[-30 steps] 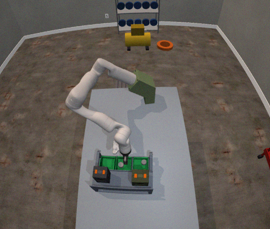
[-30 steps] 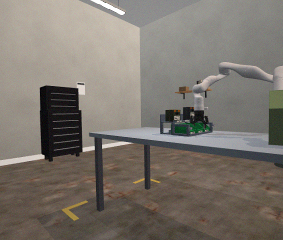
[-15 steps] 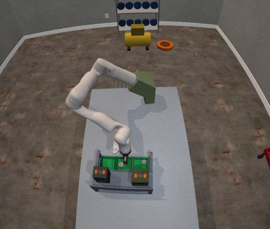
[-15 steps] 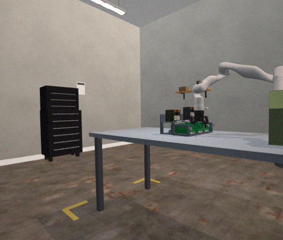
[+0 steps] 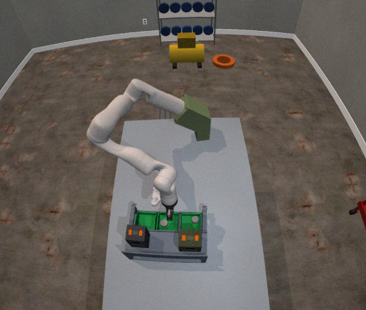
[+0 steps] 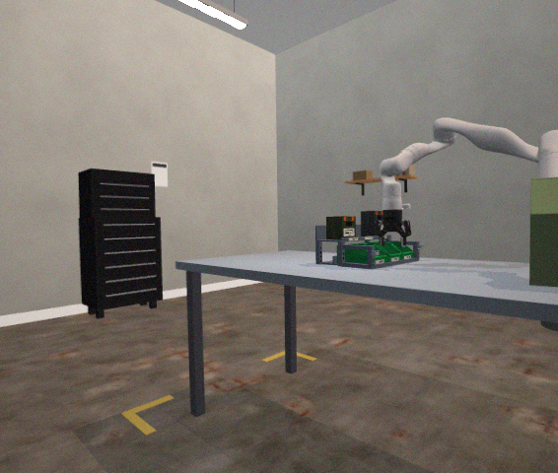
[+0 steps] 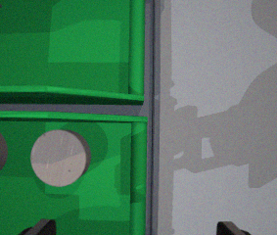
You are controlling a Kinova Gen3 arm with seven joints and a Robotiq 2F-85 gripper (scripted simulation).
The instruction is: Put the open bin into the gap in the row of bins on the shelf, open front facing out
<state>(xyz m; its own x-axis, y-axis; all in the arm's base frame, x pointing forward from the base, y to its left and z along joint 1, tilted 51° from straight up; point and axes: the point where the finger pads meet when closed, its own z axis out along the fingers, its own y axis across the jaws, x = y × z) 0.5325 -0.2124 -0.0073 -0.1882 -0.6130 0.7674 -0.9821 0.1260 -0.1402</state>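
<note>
The grey shelf is 100 mm ahead of my hand, 30 mm to the right of it and 10 mm below it.
</note>
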